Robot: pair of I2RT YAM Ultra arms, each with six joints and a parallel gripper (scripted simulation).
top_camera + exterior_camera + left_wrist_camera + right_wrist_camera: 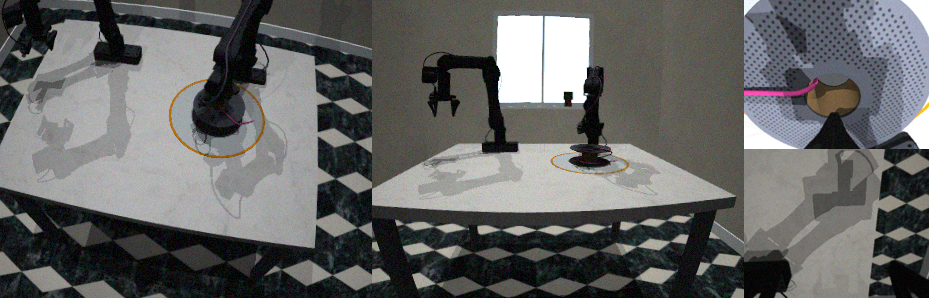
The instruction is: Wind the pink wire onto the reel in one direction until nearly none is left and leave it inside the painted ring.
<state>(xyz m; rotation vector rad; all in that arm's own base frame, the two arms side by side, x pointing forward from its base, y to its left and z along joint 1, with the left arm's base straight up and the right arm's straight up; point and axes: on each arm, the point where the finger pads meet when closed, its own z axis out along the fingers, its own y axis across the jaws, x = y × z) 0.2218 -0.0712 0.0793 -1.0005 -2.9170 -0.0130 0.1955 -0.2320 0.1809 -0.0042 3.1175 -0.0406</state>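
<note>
Right now my left hand is 10 mm short of the dark reel and 60 mm above it. Round my left hand: orange painted ring: 10 mm ahead, 90 mm below.
</note>
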